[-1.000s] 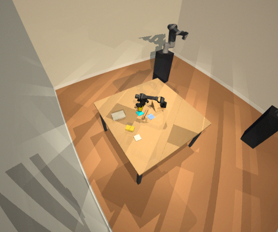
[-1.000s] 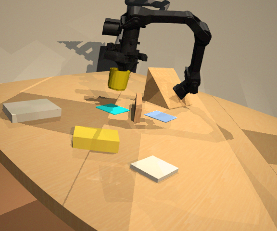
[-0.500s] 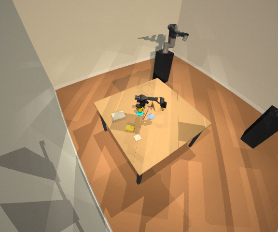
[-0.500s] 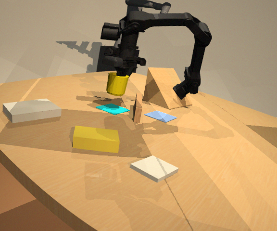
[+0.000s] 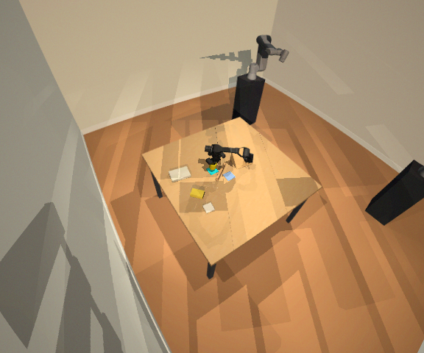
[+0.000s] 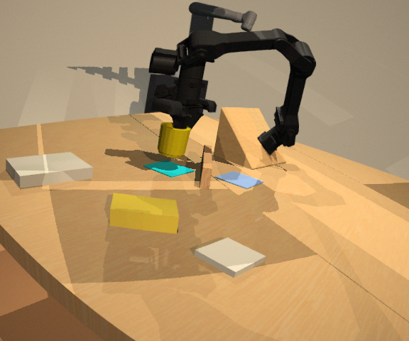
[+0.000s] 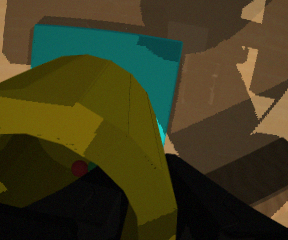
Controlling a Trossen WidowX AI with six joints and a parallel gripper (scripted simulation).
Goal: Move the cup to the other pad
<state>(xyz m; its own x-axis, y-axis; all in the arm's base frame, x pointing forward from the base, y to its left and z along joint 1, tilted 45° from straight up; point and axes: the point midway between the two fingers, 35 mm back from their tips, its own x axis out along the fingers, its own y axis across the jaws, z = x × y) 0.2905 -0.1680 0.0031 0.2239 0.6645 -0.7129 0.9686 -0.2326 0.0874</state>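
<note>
Now: gripper tip 30 mm short of the cyan pad and 80 mm above it. Also, from my gripper tip: yellow block: 310 mm ahead, 130 mm to the left, 50 mm below; yellow cup: 20 mm ahead; wooden slat: 10 mm behind, 70 mm to the left, 50 mm below.
</note>
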